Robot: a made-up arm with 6 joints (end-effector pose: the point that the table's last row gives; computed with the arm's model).
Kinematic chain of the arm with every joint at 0, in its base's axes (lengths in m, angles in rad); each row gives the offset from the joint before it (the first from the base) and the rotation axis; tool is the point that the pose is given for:
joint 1: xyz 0 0 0.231 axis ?
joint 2: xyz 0 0.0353 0 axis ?
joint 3: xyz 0 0 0.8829 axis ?
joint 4: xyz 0 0 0.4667 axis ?
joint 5: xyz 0 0 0 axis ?
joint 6: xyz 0 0 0.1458 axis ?
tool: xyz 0 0 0
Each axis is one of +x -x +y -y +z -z.
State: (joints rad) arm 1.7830 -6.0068 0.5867 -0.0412 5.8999 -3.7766
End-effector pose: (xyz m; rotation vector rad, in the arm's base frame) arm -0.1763 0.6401 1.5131 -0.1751 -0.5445 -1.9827
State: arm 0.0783 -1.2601 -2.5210 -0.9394 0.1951 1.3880
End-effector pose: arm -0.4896 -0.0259 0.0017 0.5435 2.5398 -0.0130
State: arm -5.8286 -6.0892 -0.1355 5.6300 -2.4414 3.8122
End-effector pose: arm 0.0641 0.1342 1.4563 2.4864 -1.1741 -1.0356
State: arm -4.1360 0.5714 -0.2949 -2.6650 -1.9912 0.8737
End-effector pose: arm -0.4636 0.5364 1.3331 -1.5085 -1.6720 0.3244
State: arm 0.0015 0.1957 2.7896 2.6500 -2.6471 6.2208
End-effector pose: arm 0.1641 0.0029 0.7533 0.8573 0.1412 -2.5720
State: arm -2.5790 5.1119 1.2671 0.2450 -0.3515 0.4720
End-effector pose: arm 0.6925 0.4093 1.1799 -0.2914 -0.0763 -1.8542
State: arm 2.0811 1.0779 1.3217 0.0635 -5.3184 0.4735
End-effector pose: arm -0.5557 0.9050 0.1627 2.1273 -2.1385 0.3019
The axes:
joint 1: +z
joint 2: +y
joint 3: +y
joint 4: +z
joint 5: +y
joint 6: +z

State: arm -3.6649 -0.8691 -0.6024 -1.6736 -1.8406 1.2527
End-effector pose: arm 0.8641 -0.7007 0.8577 0.7020 -1.3437 0.4608
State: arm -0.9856 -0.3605 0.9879 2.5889 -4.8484 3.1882
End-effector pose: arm 0.0234 0.1659 1.5231 -0.8604 -0.4702 -1.1587
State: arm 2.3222 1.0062 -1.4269 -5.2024 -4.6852 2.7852
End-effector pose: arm -0.5427 0.3408 1.1538 0.6888 -1.2332 -0.3669
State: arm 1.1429 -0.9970 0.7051 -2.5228 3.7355 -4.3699
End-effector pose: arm -0.3978 -0.6730 1.0606 -2.2933 0.1118 0.0714
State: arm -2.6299 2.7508 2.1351 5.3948 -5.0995 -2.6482
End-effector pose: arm 0.1080 0.1403 -0.4114 -0.8735 0.1952 0.6929
